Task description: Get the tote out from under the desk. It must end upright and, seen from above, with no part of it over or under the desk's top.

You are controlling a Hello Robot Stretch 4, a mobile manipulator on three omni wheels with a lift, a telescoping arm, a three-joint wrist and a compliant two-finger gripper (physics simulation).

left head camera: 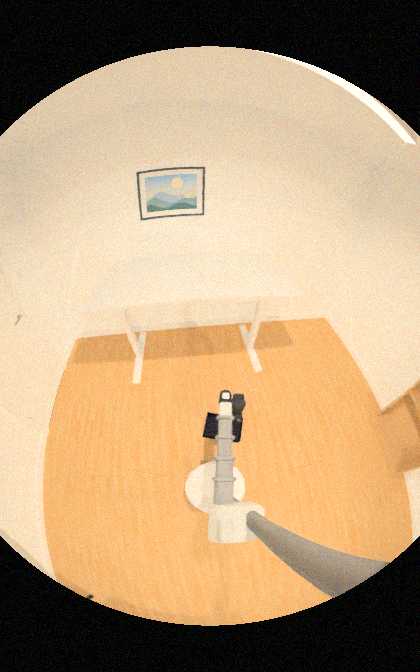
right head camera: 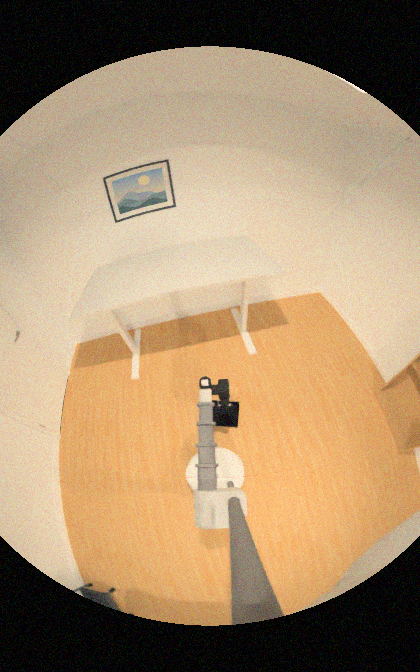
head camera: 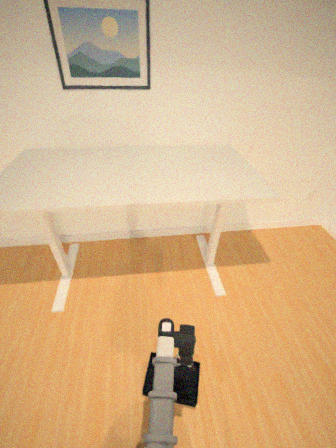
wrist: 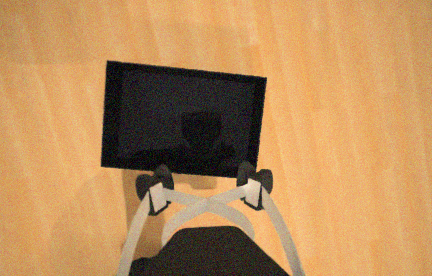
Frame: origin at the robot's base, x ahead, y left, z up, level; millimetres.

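Where they show: gripper, fingertip midpoint: point(head camera: 182, 369) point(wrist: 205, 178).
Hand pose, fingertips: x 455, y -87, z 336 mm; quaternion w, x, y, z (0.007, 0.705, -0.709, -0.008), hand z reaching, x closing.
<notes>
After its pixels a point has its place.
The black tote point(head camera: 187, 392) @(y -144, x 445, z -25 mm) point(left head camera: 210, 426) point(right head camera: 228, 417) point(wrist: 150, 110) @(y 27, x 523, z -25 mm) stands upright on the floor, its open top facing up, in front of the desk point(head camera: 125, 175) @(y 283, x 1239, z 922 mm) point(right head camera: 175, 280). A stretch of floor lies between the tote and the desk's feet, and no part of it shows over or under the white desk top. The arm covers part of the tote in the head camera view. My gripper point(wrist: 205, 178) @(y -87, x 456, z 337 mm) is open and empty, pointing down. Its fingertips are above the floor and overlap the tote's near rim in the wrist view, with no contact visible.
The desk's left foot point(head camera: 62, 295) and right foot point(head camera: 216, 280) reach forward along the floor. My round white base point(left head camera: 197, 487) point(right head camera: 232, 467) is behind the tote. A wooden piece of furniture point(left head camera: 400, 430) point(right head camera: 405, 395) stands at the right wall. A framed picture point(head camera: 102, 45) @(y 456, x 1690, z 1512 mm) hangs above the desk.
</notes>
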